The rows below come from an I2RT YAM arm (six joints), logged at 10 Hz.
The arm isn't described. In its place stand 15 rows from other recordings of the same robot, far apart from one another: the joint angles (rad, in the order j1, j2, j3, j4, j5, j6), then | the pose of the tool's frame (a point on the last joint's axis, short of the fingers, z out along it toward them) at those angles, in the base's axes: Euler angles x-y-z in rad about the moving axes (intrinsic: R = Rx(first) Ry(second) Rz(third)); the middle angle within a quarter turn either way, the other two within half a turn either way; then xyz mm.
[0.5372, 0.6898, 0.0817, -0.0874, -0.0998, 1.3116] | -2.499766, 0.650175, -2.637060, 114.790, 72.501, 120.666
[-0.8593, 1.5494, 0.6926, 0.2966, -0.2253, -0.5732] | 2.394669, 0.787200, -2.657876, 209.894, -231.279, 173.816
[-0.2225, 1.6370, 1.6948, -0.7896, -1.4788, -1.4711] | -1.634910, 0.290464, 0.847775, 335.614, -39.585, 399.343
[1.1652, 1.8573, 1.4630, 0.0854, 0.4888, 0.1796] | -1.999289, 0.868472, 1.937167, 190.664, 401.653, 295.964
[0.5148, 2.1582, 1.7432, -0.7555, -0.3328, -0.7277] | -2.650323, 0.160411, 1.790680, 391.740, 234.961, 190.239
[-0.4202, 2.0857, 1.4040, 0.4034, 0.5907, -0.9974] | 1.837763, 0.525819, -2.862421, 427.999, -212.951, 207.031
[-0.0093, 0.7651, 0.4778, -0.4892, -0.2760, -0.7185] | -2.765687, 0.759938, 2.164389, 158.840, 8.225, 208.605
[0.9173, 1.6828, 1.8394, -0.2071, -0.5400, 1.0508] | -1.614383, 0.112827, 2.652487, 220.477, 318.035, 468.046
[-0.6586, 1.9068, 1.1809, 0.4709, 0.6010, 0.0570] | 1.789591, 0.289116, -1.723455, 327.847, -279.163, 218.907
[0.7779, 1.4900, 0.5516, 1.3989, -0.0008, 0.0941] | -0.955901, 0.691402, 1.241391, 206.634, 203.598, 263.190
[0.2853, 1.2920, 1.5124, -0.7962, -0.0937, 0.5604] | -2.601798, 0.886697, 3.104531, 253.446, 77.807, 419.825
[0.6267, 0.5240, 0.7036, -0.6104, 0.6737, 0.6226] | 2.875760, 1.225749, -2.516591, 105.589, 49.033, 305.873
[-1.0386, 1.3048, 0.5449, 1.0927, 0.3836, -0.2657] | 1.260609, 0.122538, -1.668686, 125.867, -239.999, 277.903
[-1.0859, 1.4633, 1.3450, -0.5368, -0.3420, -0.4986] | 2.420390, 0.700931, -2.450105, 163.132, -284.023, 341.126
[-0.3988, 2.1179, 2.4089, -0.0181, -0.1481, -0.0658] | 0.720138, 1.208286, -0.860648, 444.363, -181.545, 496.171
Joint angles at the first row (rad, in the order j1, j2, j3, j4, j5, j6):
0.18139, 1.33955, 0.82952, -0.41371, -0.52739, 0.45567
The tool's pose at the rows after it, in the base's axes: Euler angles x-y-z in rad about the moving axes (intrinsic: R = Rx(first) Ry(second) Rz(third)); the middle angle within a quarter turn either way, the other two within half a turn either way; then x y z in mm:
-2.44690, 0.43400, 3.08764, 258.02, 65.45, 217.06
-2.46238, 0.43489, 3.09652, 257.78, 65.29, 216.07
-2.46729, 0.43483, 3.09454, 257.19, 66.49, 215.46
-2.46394, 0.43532, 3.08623, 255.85, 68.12, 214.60
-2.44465, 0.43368, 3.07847, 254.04, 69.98, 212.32
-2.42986, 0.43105, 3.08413, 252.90, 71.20, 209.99
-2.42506, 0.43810, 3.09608, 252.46, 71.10, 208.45
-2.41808, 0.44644, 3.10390, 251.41, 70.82, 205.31
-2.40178, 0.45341, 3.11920, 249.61, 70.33, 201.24
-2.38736, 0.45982, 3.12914, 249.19, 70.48, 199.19
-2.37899, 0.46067, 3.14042, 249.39, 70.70, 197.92
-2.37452, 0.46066, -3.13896, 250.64, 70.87, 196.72
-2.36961, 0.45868, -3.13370, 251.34, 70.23, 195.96
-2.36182, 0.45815, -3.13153, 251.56, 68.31, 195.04
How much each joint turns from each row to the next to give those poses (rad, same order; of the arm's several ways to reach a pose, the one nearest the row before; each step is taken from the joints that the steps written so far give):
0.00078, 0.00381, -0.00533, 0.00190, 0.00954, 0.00689
0.00113, 0.00116, -0.00077, -0.00456, 0.01335, -0.00002
0.00571, -0.00077, -0.00268, 0.00190, 0.00724, -0.00001
0.00724, -0.00422, -0.00800, 0.00912, 0.00190, 0.00076
0.00688, -0.00493, -0.01679, 0.02330, -0.01181, 0.01069
0.00422, -0.00155, -0.01335, 0.01908, -0.01029, 0.01834
-0.00003, -0.00228, -0.01067, 0.01790, -0.00002, 0.01866
-0.00035, -0.00306, -0.01870, 0.02747, -0.00113, 0.01642
-0.00157, -0.00492, -0.02555, 0.03588, -0.00956, 0.02896
0.00004, -0.00119, -0.01413, 0.02745, -0.00721, 0.02369
0.00000, 0.00232, -0.00572, 0.01377, -0.00573, 0.01793
-0.00079, 0.00725, -0.00074, 0.01025, -0.00383, 0.00645
-0.00380, 0.00416, -0.00041, 0.00383, -0.00724, 0.00461
-0.00877, 0.00117, -0.00380, 0.00497, -0.01183, 0.00000

